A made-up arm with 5 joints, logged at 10 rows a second.
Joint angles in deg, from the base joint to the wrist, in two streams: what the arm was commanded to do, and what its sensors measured. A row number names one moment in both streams.
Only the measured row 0 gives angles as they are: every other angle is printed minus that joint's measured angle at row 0.
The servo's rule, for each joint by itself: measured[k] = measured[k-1] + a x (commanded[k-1-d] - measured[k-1]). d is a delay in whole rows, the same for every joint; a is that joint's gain. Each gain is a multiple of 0.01, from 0.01 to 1. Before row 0 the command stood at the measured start. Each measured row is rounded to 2 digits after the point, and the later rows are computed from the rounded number. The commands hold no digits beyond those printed.
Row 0, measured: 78.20 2.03 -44.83 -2.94 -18.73
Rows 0 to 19, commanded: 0.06 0.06 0.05 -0.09 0.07; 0.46 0.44 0.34 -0.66 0.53; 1.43 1.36 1.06 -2.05 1.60; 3.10 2.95 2.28 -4.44 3.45; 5.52 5.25 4.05 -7.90 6.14; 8.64 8.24 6.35 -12.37 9.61; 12.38 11.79 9.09 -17.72 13.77; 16.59 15.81 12.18 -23.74 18.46; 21.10 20.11 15.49 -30.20 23.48; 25.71 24.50 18.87 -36.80 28.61; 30.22 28.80 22.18 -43.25 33.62; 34.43 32.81 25.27 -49.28 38.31; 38.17 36.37 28.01 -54.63 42.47; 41.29 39.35 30.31 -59.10 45.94; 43.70 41.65 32.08 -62.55 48.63; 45.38 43.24 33.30 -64.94 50.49; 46.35 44.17 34.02 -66.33 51.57; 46.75 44.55 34.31 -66.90 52.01; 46.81 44.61 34.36 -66.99 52.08; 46.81 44.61 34.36 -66.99 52.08
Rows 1 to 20, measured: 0.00 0.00 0.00 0.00 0.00; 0.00 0.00 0.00 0.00 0.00; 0.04 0.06 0.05 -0.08 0.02; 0.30 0.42 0.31 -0.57 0.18; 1.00 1.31 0.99 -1.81 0.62; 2.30 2.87 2.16 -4.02 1.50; 4.30 5.13 3.88 -7.28 2.94; 6.99 8.08 6.13 -11.56 5.01; 10.33 11.60 8.82 -16.73 7.73; 14.21 15.60 11.88 -22.62 11.06; 18.48 19.88 15.17 -28.99 14.91; 22.96 24.27 18.54 -35.55 19.16; 27.46 28.57 21.85 -42.02 23.64; 31.78 32.60 24.96 -48.12 28.19; 35.74 36.18 27.74 -53.59 32.62; 39.18 39.19 30.08 -58.22 36.75; 41.98 41.53 31.90 -61.86 40.43; 44.09 43.15 33.17 -64.45 43.55; 45.49 44.12 33.94 -66.03 46.04; 46.27 44.53 34.28 -66.76 47.89
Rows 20 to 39, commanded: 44.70 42.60 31.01 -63.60 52.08; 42.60 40.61 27.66 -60.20 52.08; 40.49 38.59 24.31 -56.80 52.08; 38.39 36.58 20.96 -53.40 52.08; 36.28 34.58 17.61 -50.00 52.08; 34.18 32.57 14.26 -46.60 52.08; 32.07 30.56 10.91 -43.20 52.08; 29.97 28.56 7.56 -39.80 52.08; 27.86 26.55 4.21 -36.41 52.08; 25.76 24.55 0.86 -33.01 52.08; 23.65 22.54 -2.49 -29.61 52.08; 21.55 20.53 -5.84 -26.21 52.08; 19.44 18.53 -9.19 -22.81 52.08; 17.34 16.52 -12.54 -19.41 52.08; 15.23 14.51 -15.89 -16.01 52.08; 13.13 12.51 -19.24 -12.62 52.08; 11.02 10.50 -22.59 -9.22 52.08; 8.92 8.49 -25.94 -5.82 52.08; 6.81 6.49 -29.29 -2.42 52.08; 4.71 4.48 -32.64 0.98 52.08
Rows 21 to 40, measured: 46.60 44.61 34.35 -66.95 49.19; 46.73 44.61 34.36 -66.98 50.09; 45.47 42.70 31.31 -64.14 50.71; 43.69 40.71 27.99 -60.83 51.13; 41.71 38.70 24.64 -57.44 51.42; 39.65 36.69 21.29 -54.05 51.62; 37.56 34.69 17.94 -50.65 51.76; 35.46 32.68 14.59 -47.25 51.86; 33.36 30.67 11.24 -43.85 51.93; 31.26 28.67 7.89 -40.45 51.98; 29.15 26.66 4.54 -37.06 52.01; 27.05 24.66 1.19 -33.66 52.03; 24.94 22.65 -2.16 -30.26 52.05; 22.84 20.64 -5.51 -26.86 52.06; 20.73 18.64 -8.86 -23.46 52.07; 18.63 16.63 -12.21 -20.06 52.07; 16.52 14.62 -15.56 -16.66 52.07; 14.42 12.62 -18.91 -13.27 52.07; 12.31 10.61 -22.26 -9.87 52.07; 10.21 8.60 -25.61 -6.47 52.07
